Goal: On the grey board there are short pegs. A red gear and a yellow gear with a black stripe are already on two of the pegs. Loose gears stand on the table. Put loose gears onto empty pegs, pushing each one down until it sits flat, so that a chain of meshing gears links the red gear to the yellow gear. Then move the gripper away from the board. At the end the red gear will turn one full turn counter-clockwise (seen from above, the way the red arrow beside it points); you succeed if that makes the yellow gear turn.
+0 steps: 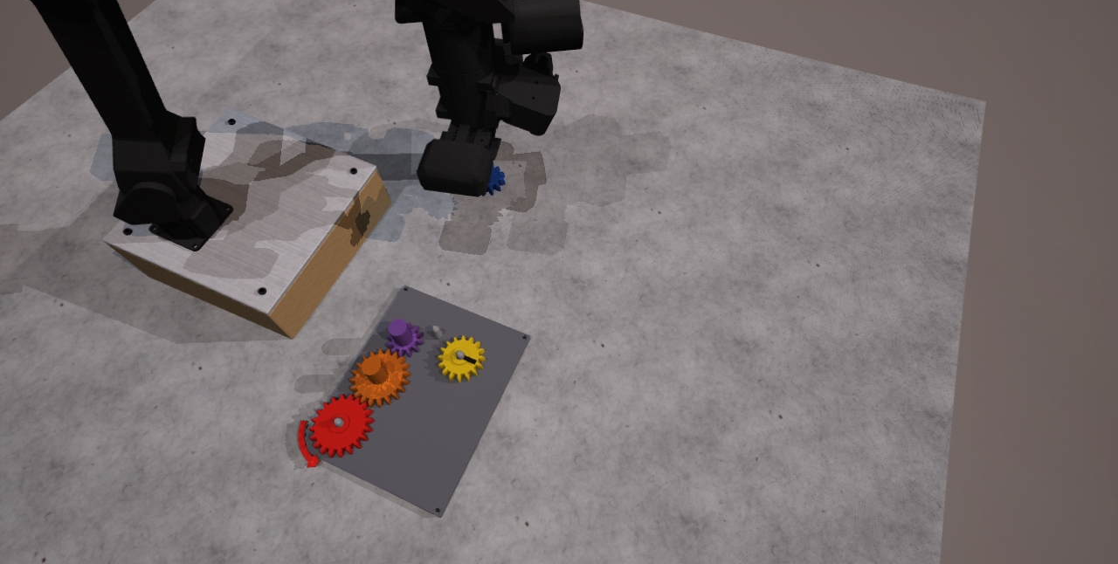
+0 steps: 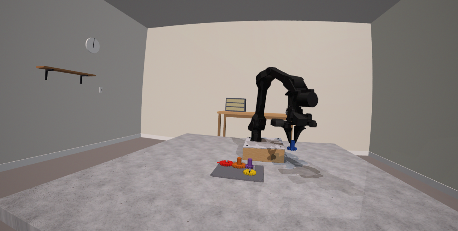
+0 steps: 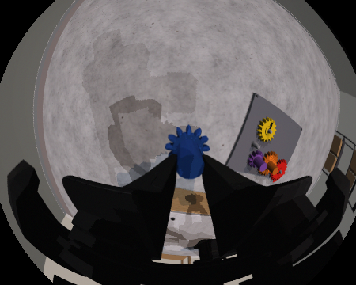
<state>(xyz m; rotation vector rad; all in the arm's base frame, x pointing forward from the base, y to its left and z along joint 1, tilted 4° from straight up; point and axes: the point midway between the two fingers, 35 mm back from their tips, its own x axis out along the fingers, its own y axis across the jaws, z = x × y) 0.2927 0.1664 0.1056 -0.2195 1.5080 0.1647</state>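
Right now my gripper tip is 3 cm past the purple gear, 18 cm to the left of it and 12 cm above it. The rest, counted from my gripper tip: yellow gear (4 cm ahead, 17 cm to the right, 12 cm below); then orange gear (3 cm behind, 23 cm to the right, 12 cm below); then blue gear (1 cm below).
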